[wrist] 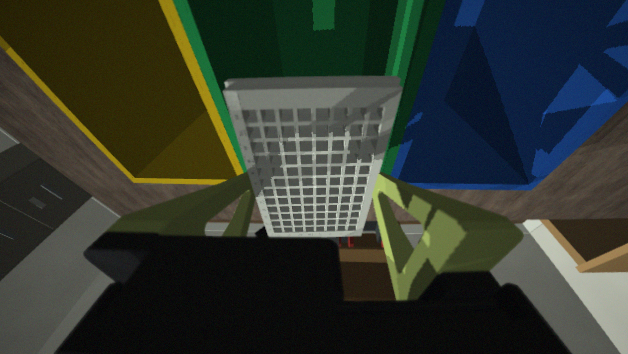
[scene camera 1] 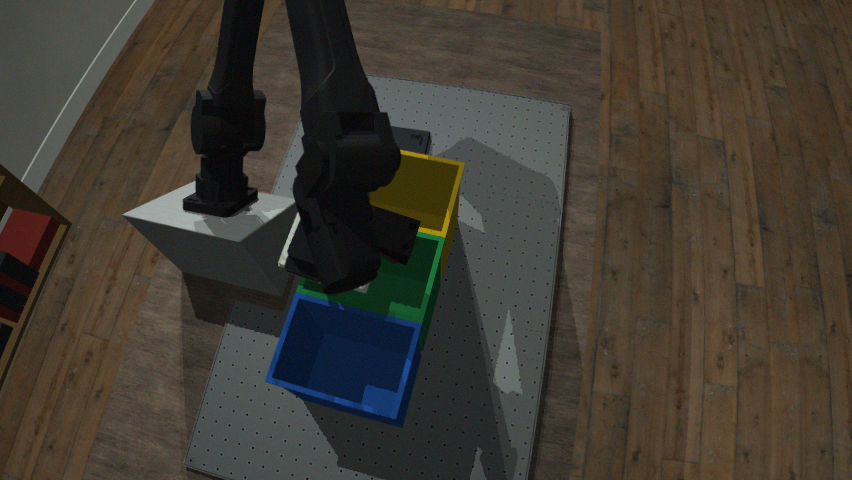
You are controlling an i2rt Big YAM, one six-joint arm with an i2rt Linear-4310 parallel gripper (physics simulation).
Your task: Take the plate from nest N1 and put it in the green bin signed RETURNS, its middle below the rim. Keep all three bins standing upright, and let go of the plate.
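Frame: origin at the arm's base, x right, y up, z back, level; metres.
Seen in the pictures: gripper, between the fingertips: [wrist: 314,177]; arm's base, origin of its link: [scene camera 1: 221,202].
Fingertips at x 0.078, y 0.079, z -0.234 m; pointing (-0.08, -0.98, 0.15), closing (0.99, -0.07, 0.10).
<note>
Offsets run from my fingertips to a thing's middle. "spot": to the spot under its first point.
My gripper [wrist: 314,177] is shut on the white gridded plate {dx +0.000, dy +0.002, dz +0.000 m} [wrist: 312,165], one yellow-green finger at each long side. In the wrist view the plate's far end overlaps the green bin {dx +0.000, dy -0.116, dz -0.053 m} [scene camera 1: 432,280] [wrist: 400,55], and its near end lies over the strip outside the bins. In the scene view the arm hides the fingers and most of the plate; a small light piece of the plate {spot: dx +0.046, dy +0.001, dz -0.057 m} [scene camera 1: 363,288] shows over the green bin's opening. The plate's height against the rim cannot be told. The RETURNS sign and the nest's label cannot be read in these views.
The yellow bin {dx -0.129, dy -0.116, dz -0.059 m} [scene camera 1: 454,196] [wrist: 175,180] and blue bin {dx +0.130, dy -0.116, dz -0.046 m} [scene camera 1: 409,369] [wrist: 480,186] stand upright, close on either side of the green one. A dark block {dx -0.302, dy -0.198, dz +0.019 m} [scene camera 1: 417,140] lies behind the yellow bin. The pale arm pedestal [scene camera 1: 220,256] stands left of the bins, on the scene view's left side.
</note>
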